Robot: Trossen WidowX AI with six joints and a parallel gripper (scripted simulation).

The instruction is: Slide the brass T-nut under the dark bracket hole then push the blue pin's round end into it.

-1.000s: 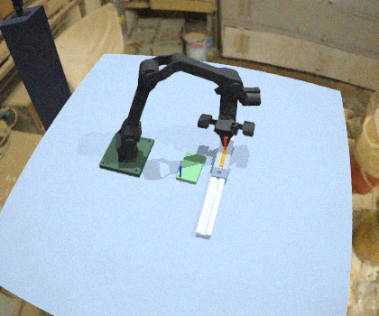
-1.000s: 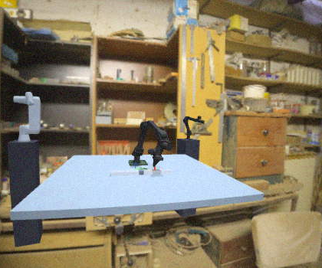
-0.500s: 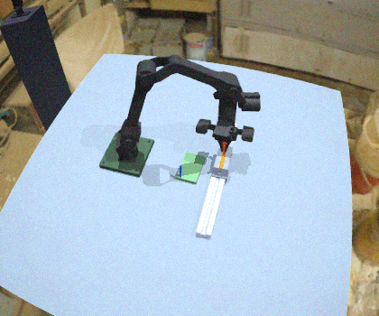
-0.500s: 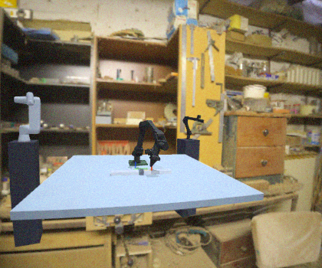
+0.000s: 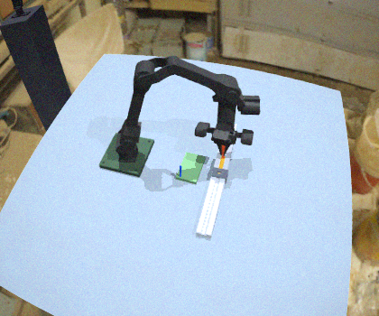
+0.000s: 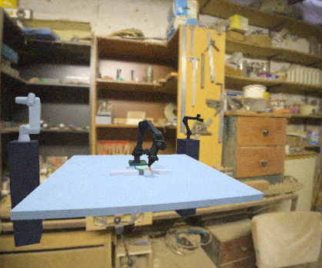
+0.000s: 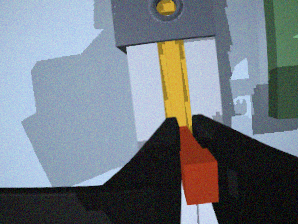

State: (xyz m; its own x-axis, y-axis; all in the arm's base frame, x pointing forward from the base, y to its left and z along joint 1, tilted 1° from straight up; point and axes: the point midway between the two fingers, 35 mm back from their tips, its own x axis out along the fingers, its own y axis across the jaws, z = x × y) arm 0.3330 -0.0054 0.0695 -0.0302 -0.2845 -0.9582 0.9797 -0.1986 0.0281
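Right now my gripper tip is 140 mm past the blue pin, 60 mm to the left of it and 30 mm above it. The rest, counted from my gripper tip: aluminum rail 60 mm to the right, 30 mm below, 10 mm behind; green tray 120 mm behind, 50 mm below, 40 mm to the right.
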